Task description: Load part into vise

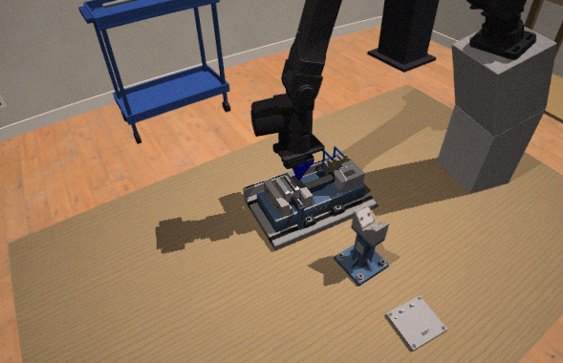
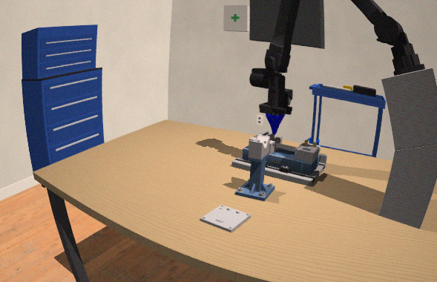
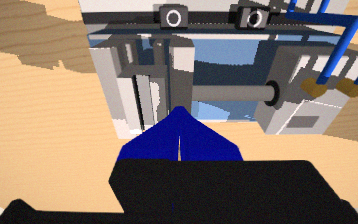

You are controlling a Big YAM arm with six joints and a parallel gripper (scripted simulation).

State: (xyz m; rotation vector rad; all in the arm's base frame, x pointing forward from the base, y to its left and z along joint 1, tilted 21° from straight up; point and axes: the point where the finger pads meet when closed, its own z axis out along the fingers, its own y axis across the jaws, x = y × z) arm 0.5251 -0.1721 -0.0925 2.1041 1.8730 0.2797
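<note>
The part lies 30 mm ahead of my hand and 20 mm below it. From my hand the other things lie so: moving jaw: 40 mm below; then work stop rod: 40 mm ahead, 40 mm to the left, 30 mm below; then cylinder rod: 50 mm behind, 10 mm to the left, 40 mm below.
</note>
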